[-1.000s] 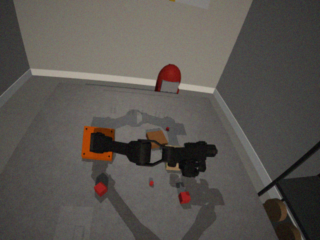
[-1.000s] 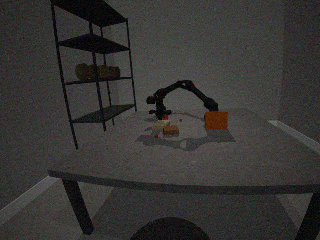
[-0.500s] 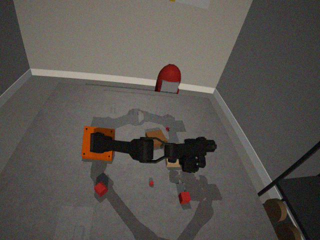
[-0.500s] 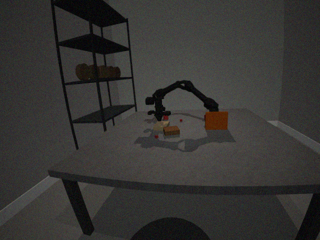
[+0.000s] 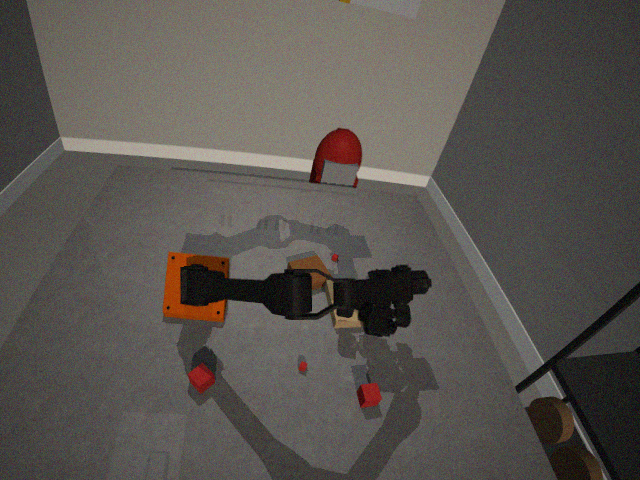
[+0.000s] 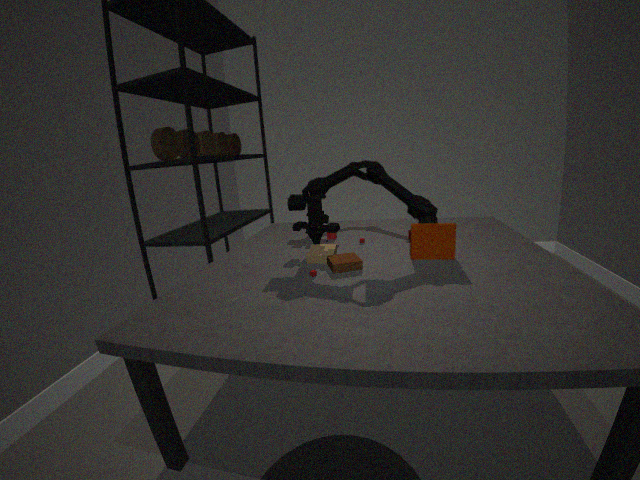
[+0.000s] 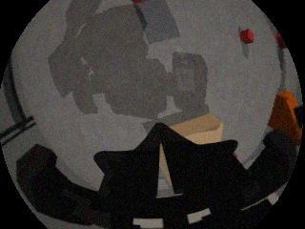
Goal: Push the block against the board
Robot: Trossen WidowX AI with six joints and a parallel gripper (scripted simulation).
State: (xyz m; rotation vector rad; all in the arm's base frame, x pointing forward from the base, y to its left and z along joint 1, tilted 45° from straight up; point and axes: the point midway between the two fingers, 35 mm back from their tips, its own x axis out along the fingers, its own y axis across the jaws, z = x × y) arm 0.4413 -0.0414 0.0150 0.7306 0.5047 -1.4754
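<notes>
The board lies 80 mm to the left of my gripper tip and 40 mm behind it. From my gripper tip the other things lie so: square block 180 mm to the left, 150 mm behind.
</notes>
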